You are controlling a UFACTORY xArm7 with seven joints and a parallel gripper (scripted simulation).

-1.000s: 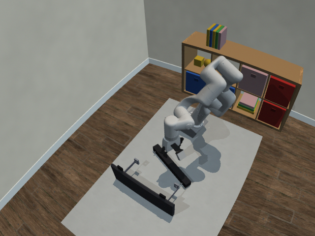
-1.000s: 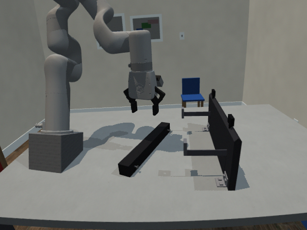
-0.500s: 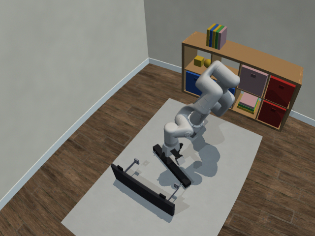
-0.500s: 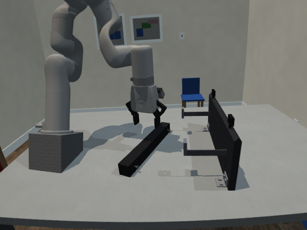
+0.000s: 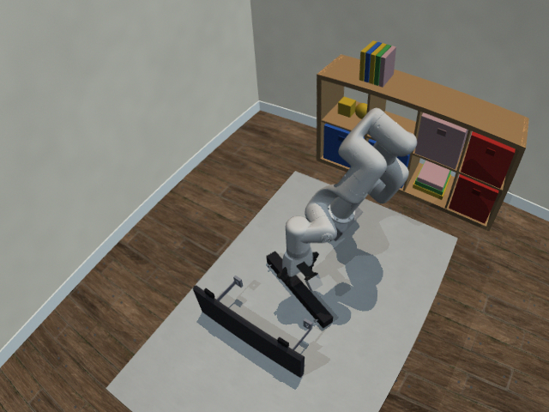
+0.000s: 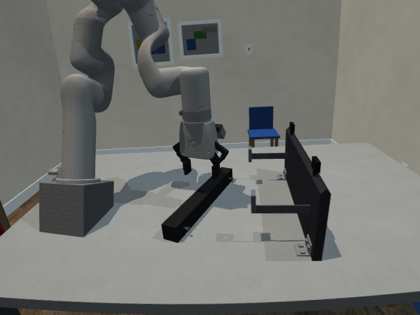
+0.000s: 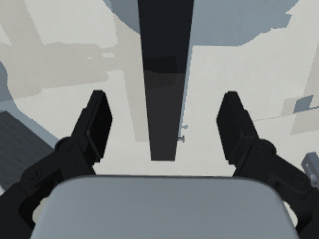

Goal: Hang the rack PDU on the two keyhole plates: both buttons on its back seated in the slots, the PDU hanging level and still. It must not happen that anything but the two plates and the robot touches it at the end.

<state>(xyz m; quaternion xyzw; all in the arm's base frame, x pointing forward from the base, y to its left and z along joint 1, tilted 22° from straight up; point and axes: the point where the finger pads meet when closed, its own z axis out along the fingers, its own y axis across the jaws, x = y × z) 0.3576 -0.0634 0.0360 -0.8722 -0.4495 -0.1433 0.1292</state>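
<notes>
The rack PDU lies 1 cm ahead of my hand, 1 cm to the right of it and 9 cm below it. Round my hand: black upright panel: 26 cm ahead, 8 cm to the right, 2 cm below.
</notes>
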